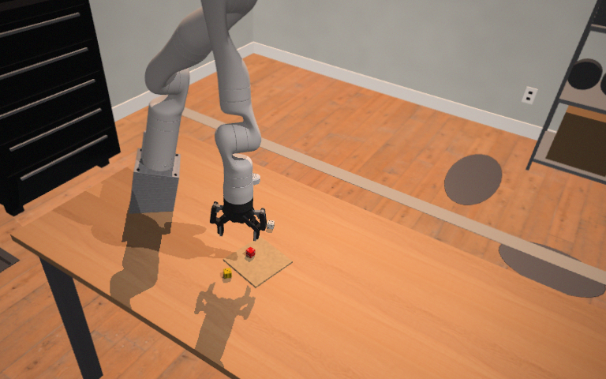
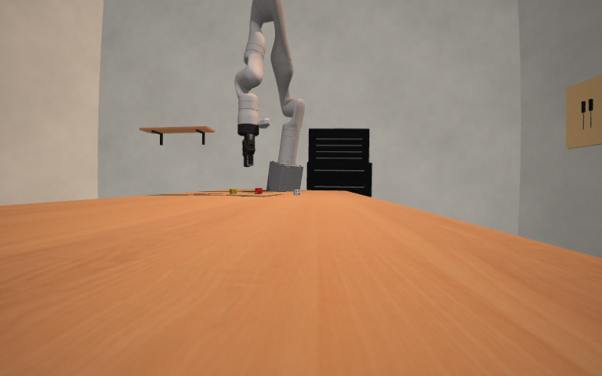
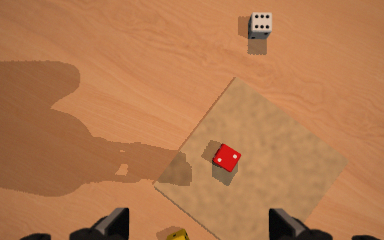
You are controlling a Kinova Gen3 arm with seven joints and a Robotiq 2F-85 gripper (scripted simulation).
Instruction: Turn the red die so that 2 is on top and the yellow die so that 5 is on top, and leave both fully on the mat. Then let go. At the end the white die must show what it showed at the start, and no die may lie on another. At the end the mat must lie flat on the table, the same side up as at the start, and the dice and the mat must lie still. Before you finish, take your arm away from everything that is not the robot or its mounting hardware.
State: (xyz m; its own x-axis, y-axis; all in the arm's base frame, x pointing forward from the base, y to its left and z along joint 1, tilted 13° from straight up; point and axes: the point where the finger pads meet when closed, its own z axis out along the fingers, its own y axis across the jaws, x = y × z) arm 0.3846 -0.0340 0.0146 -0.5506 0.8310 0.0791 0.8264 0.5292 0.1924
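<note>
Right now my hand is 1 cm short of the yellow die, 5 cm to the left of it and 10 cm above it. From my hand the other things lie so: white die: 4 cm behind, 17 cm to the left, 10 cm below; tan mat: 3 cm ahead, 4 cm to the left, 11 cm below; red die: 4 cm to the left, 9 cm below.
</note>
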